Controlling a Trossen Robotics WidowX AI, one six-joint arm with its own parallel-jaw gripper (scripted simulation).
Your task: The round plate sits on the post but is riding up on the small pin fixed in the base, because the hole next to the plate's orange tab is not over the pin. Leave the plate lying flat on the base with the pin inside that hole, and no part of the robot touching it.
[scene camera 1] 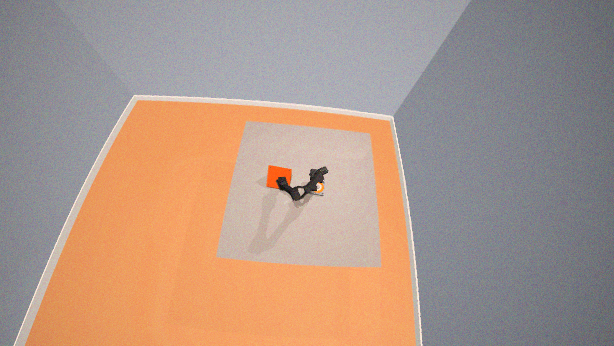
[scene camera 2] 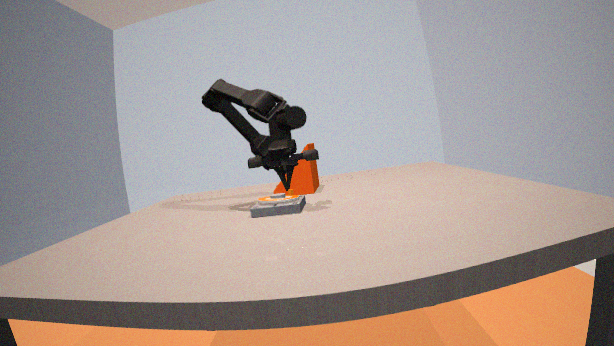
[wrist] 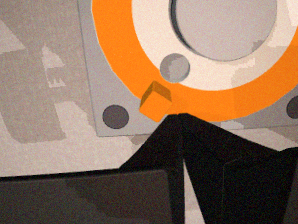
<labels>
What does my gripper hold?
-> Nothing.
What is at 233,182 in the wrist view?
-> My gripper.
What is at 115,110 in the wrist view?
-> A base.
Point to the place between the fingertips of my gripper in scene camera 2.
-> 287,190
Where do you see a base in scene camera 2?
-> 292,207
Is my gripper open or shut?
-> Shut.
</labels>
